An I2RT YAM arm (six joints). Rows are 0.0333 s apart.
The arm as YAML. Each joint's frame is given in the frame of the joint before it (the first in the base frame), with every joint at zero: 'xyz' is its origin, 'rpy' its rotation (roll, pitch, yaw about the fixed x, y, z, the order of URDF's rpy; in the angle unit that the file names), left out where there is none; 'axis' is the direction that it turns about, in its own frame. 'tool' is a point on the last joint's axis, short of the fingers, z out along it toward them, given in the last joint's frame.
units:
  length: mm
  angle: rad
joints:
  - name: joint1
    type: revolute
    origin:
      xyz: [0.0, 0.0, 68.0]
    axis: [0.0, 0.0, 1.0]
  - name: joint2
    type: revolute
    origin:
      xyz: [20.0, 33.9, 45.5]
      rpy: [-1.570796, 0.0, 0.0]
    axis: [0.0, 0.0, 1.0]
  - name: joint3
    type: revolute
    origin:
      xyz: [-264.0, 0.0, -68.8]
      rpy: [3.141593, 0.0, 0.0]
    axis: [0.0, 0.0, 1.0]
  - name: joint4
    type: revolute
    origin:
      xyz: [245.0, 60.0, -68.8]
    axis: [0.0, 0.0, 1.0]
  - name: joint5
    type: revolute
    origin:
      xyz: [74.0, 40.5, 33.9]
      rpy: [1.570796, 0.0, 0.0]
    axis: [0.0, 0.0, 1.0]
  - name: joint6
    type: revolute
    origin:
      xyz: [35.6, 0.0, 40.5]
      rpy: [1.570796, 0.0, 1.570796]
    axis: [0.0, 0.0, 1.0]
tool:
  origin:
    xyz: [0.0, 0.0, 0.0]
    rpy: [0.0, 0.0, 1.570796]
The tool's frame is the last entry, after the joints.
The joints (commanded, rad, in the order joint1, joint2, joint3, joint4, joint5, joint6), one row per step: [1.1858 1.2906 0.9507 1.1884 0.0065 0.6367]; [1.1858 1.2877 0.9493 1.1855 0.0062 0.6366]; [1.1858 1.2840 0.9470 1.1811 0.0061 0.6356]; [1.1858 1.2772 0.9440 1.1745 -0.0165 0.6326]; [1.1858 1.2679 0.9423 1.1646 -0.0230 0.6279]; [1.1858 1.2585 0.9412 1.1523 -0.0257 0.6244]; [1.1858 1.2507 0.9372 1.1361 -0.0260 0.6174]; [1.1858 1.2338 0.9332 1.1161 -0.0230 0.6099]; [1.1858 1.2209 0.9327 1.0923 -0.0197 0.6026]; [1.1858 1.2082 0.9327 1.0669 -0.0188 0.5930]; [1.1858 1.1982 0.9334 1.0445 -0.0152 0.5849]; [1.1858 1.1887 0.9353 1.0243 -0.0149 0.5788]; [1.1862 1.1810 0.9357 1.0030 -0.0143 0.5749]
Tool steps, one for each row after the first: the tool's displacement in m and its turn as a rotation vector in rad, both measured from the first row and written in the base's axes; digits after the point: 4 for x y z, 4 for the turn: [-0.0002 -0.0005 0.0001 -0.0014 0.0003 0.0001]; [-0.0005 -0.0011 -0.0001 -0.0045 0.0007 -0.0006]; [-0.0018 -0.0021 0.0002 -0.0141 -0.0158 0.0122]; [-0.0027 -0.0039 0.0012 -0.0192 -0.0223 0.0130]; [-0.0035 -0.0056 0.0022 -0.0245 -0.0248 0.0123]; [-0.0038 -0.0064 0.0016 -0.0377 -0.0247 0.0075]; [-0.0050 -0.0096 0.0029 -0.0453 -0.0246 0.0001]; [-0.0057 -0.0117 0.0040 -0.0568 -0.0227 -0.0073]; [-0.0065 -0.0135 0.0051 -0.0708 -0.0234 -0.0147]; [-0.0069 -0.0149 0.0059 -0.0828 -0.0218 -0.0228]; [-0.0075 -0.0164 0.0072 -0.0925 -0.0223 -0.0272]; [-0.0079 -0.0172 0.0074 -0.1056 -0.0197 -0.0296]
